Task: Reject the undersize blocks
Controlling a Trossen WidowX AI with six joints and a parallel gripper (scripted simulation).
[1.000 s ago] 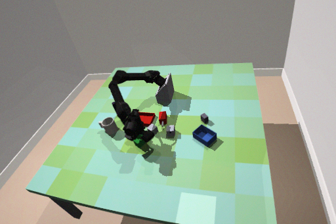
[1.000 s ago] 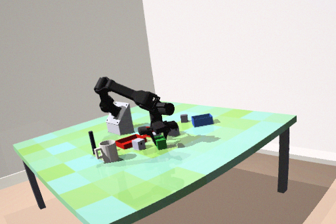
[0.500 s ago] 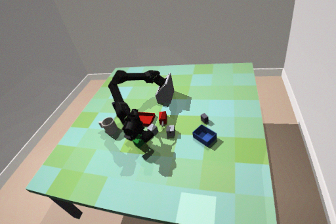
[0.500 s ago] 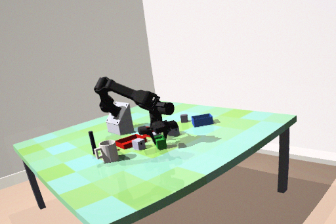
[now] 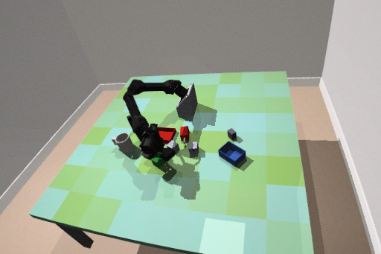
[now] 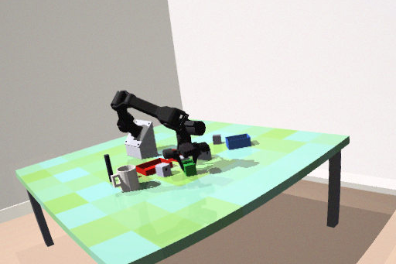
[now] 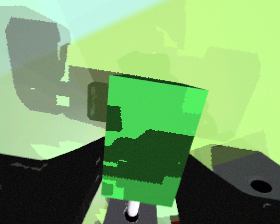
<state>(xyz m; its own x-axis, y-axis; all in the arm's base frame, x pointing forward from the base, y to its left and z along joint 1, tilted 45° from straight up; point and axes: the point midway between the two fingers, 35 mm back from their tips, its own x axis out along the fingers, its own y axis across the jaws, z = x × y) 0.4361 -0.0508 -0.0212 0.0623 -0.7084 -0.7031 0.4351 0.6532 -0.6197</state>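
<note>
My gripper tip is 2 cm below the green GO gauge and 1 cm past it. Round my gripper tip: steel block: 15 cm to the left, 8 cm behind, 1 cm above; then mug: 27 cm to the right, 6 cm behind, 3 cm above; then red reject tray: 17 cm behind, 7 cm to the right.
</note>
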